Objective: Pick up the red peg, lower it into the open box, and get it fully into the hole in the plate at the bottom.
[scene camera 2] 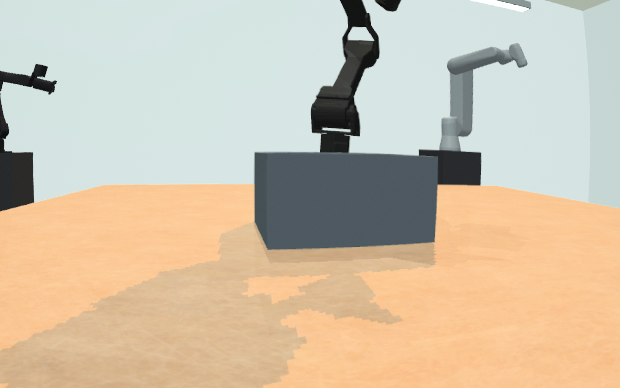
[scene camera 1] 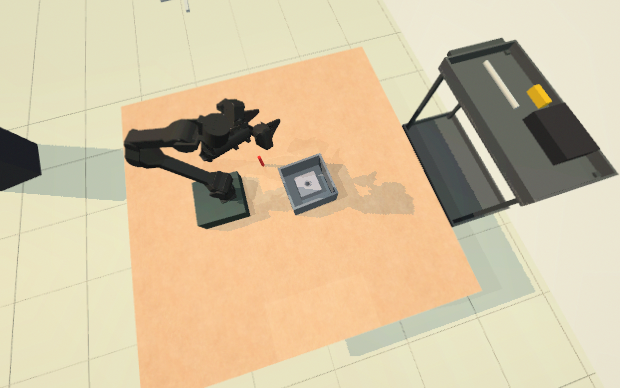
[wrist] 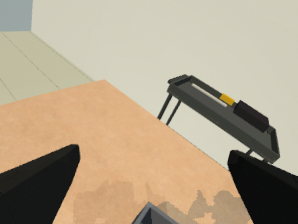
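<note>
Scene camera 1 gives you the gripper (scene camera 1: 269, 115) along with a grey box (scene camera 1: 329, 193). You'd find the box (scene camera 2: 302, 200) again in the other scene view, and the wrist view has the gripper (wrist: 155, 155).
</note>
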